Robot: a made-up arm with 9 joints.
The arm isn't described. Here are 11 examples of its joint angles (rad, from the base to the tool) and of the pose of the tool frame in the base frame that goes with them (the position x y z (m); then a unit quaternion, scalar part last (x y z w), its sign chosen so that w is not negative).
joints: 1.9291 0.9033 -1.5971 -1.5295 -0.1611 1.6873 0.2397 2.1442 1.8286
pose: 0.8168 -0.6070 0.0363 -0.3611 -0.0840 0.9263 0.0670
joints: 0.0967 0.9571 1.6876 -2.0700 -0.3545 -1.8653 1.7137 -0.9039 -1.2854
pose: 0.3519 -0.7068 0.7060 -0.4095 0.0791 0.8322 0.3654
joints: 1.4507 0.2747 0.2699 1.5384 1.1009 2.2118 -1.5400 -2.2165 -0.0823
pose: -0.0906 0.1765 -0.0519 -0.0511 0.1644 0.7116 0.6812
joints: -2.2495 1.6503 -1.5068 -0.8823 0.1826 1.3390 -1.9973 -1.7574 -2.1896
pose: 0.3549 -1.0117 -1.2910 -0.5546 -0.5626 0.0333 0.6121
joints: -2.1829 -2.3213 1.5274 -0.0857 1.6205 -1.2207 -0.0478 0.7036 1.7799
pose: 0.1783 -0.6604 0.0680 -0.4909 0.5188 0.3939 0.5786
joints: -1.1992 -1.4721 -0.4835 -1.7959 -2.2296 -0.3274 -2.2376 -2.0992 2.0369
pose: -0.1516 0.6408 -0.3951 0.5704 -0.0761 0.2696 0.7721
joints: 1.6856 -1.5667 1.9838 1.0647 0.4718 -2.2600 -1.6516 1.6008 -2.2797
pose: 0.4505 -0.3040 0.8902 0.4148 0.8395 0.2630 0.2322
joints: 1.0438 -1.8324 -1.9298 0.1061 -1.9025 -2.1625 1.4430 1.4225 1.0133
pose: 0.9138 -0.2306 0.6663 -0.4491 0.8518 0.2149 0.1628
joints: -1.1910 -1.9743 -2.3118 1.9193 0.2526 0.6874 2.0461 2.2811 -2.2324
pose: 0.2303 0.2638 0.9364 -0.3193 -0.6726 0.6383 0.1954
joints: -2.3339 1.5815 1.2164 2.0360 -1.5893 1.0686 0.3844 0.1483 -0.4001
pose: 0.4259 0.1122 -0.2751 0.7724 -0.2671 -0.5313 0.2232
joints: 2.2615 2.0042 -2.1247 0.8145 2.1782 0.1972 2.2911 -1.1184 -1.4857
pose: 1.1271 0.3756 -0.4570 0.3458 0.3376 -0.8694 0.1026
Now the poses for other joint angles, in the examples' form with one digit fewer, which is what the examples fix.
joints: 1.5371 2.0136 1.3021 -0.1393 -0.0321 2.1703 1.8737 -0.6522 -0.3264
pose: 0.442 -0.321 0.583 0.038 -0.699 -0.001 0.714
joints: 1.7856 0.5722 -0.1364 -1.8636 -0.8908 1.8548 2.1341 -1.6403 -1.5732
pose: 0.500 -0.110 -0.591 0.490 0.429 -0.750 0.117
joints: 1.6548 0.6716 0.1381 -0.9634 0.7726 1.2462 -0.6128 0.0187 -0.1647
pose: -0.484 -0.926 0.448 0.429 0.763 0.478 0.073
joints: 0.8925 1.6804 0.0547 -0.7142 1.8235 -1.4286 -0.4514 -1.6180 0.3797
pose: -0.252 -0.370 1.225 -0.175 -0.880 -0.098 0.431
